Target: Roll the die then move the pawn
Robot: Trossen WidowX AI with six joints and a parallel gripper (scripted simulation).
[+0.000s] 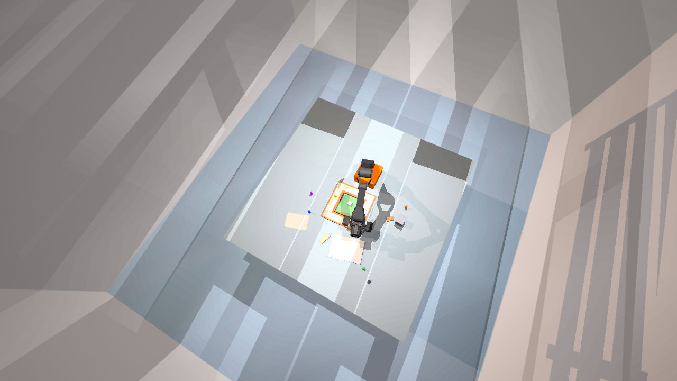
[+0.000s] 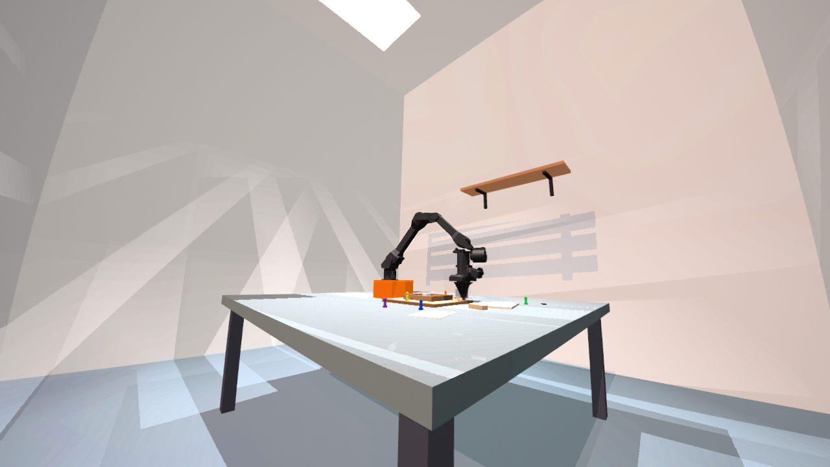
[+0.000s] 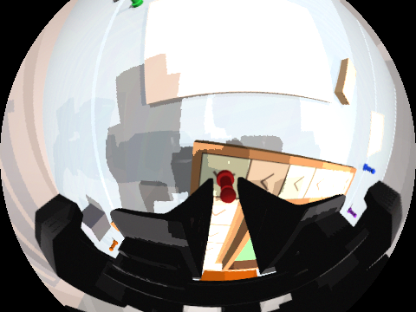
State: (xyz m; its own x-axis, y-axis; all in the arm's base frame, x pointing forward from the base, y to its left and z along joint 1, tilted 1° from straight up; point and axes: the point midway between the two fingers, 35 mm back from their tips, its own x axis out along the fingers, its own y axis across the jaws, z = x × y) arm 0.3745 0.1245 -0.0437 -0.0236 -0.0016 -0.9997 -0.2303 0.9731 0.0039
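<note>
My gripper tip is 120 mm past the white die and 120 mm to the left of it. Round my gripper tip: pale card (160 mm ahead, 20 mm below); then green tray (110 mm behind, 120 mm to the right, 10 mm below); then red pawn (10 mm above).
</note>
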